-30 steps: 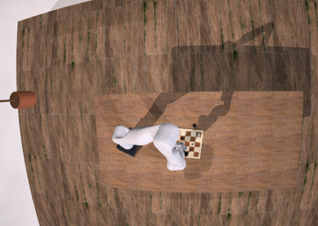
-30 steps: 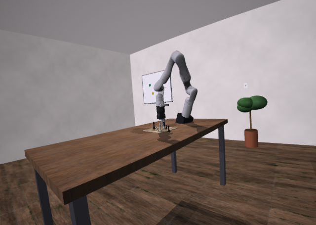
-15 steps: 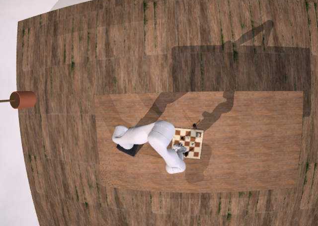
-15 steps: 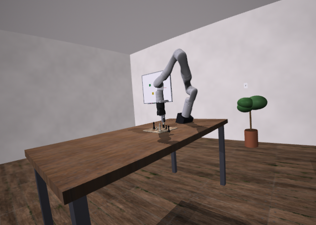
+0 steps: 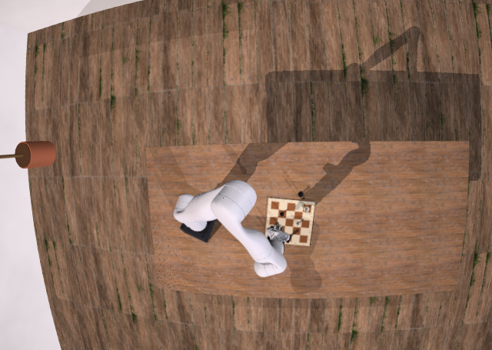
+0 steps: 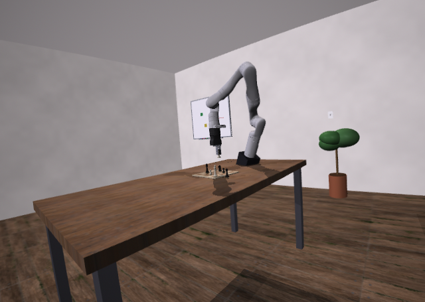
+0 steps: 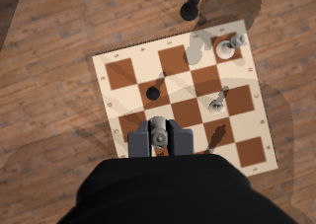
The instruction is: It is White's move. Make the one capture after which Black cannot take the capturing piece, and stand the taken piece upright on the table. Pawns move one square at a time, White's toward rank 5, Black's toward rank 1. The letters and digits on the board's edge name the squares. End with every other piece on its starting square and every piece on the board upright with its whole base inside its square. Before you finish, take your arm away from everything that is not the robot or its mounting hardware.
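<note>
My hand is 4 cm to the right of the black pawn and 12 cm above it. Round my hand: chessboard: 4 cm ahead, 14 cm below; white pawn: 8 cm ahead, 12 cm below; tall black piece: 5 cm ahead, 8 cm to the right, 10 cm below.
</note>
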